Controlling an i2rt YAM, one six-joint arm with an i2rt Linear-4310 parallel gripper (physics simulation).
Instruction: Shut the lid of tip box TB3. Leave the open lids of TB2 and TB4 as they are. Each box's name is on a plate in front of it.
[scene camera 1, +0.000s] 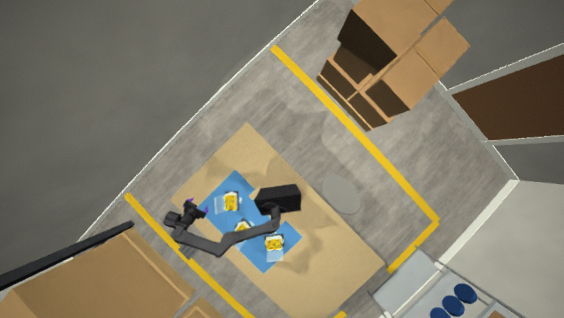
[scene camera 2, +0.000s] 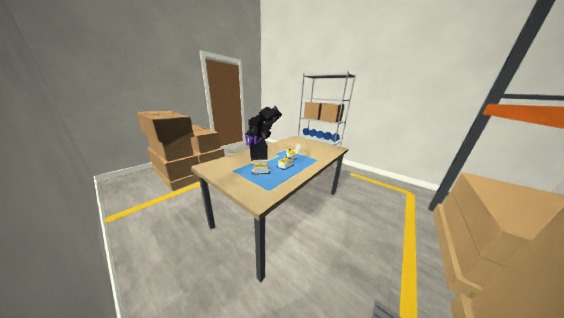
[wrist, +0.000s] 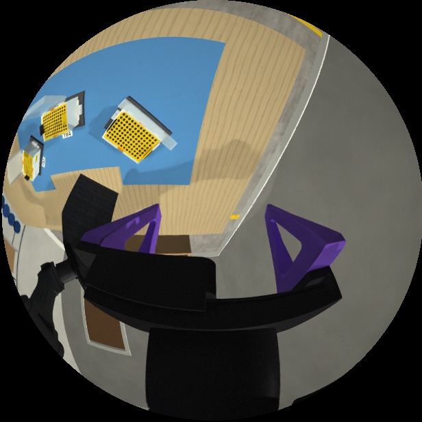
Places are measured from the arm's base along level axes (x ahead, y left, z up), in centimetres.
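Pixels of known places: gripper, between the fingertips: (scene camera 1: 200, 202) (scene camera 2: 251, 144); arm's base, origin of its link: (scene camera 1: 274, 207).
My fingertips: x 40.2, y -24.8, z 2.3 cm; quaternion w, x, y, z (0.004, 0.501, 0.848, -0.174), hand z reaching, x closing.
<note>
Ahead of a thing's pixels: the offset from my fingertips to its top centre. "pt": to the spot under its first point. Level surfaces: height alone.
Tip box TB3 (scene camera 1: 230, 202) (scene camera 2: 260, 168) (wrist: 131, 136) stands on the blue mat, its yellow tip rack showing. In scene camera 1 its clear lid {pt dx -1.0, dy +9.2, dz -19.2 cm} (scene camera 1: 219, 205) lies out to the left, looking open; the wrist view shows that lid poorly, and the name cannot be read there. TB4 (scene camera 1: 243, 226) (scene camera 2: 285, 164) (wrist: 55, 121) has its lid open and is partly behind the arm in scene camera 1. TB2 (scene camera 1: 274, 243) (scene camera 2: 291, 154) (wrist: 29, 165) is open too, its lid {pt dx -19.9, dy +62.3, dz -19.6 cm} (scene camera 1: 274, 255) (scene camera 2: 298, 148) out to one side. My gripper (scene camera 1: 198, 205) (scene camera 2: 253, 139) (wrist: 212, 209) is open and empty, raised well above the table, left of TB3 in scene camera 1.
The blue mat {dz -28.8 cm} (scene camera 1: 264, 265) (scene camera 2: 270, 184) (wrist: 170, 65) lies on the wooden table {dz -29.1 cm} (scene camera 1: 295, 290) (scene camera 2: 227, 185) (wrist: 240, 120). My black arm base (scene camera 1: 285, 198) (scene camera 2: 258, 150) (wrist: 89, 210) stands beside the mat. My forearm (scene camera 1: 252, 233) passes over TB4 in scene camera 1. Cardboard boxes (scene camera 2: 170, 135) stand beyond the table.
</note>
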